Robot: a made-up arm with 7 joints.
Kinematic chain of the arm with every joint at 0, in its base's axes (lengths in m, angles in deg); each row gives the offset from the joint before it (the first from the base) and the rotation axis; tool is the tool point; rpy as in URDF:
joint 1: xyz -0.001 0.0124 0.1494 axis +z
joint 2: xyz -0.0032 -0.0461 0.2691 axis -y
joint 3: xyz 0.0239 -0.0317 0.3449 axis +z
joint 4: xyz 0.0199 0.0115 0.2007 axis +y
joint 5: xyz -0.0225 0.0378 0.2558 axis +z
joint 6: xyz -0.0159 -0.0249 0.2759 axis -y
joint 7: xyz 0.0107 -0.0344 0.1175 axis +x
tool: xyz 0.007 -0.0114 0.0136 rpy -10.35 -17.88 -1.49
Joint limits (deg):
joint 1: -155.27..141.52
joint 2: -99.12..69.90
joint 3: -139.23..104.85
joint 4: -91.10..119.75
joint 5: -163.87..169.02
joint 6: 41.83..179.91
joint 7: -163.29..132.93
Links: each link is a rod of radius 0.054 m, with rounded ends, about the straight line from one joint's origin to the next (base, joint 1, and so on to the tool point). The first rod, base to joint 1, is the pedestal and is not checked.
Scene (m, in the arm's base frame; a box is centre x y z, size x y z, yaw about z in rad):
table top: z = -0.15
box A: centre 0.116 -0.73 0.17 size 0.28 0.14 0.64 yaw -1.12
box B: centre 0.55 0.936 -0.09 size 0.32 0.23 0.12 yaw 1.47
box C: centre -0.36 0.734 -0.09 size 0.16 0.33 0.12 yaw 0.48
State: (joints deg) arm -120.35 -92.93 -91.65 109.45 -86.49 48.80 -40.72
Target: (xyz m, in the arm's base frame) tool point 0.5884 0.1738 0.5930
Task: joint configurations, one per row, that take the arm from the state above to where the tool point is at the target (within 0.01 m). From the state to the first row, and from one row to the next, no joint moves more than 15 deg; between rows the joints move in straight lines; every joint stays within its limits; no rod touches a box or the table.
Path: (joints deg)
1: -112.02 -79.44 -80.05 109.12 -87.29 51.80 -40.69
2: -103.69 -65.96 -68.45 108.80 -88.09 54.80 -40.66
3: -95.36 -52.47 -56.86 108.47 -88.90 57.80 -40.64
4: -87.03 -38.99 -45.26 108.14 -89.70 60.80 -40.61
5: -78.70 -25.50 -33.66 107.82 -90.50 63.80 -40.58
6: -70.37 -12.02 -22.06 107.49 -91.30 66.80 -40.55
7: -57.23 -12.98 -10.41 110.55 -93.03 68.88 -40.65
8: -44.09 -13.94 1.25 113.62 -94.76 70.97 -40.75
9: -30.95 -14.91 12.90 116.68 -96.48 73.06 -40.85
10: -17.81 -15.87 24.56 119.75 -98.21 75.15 -40.96

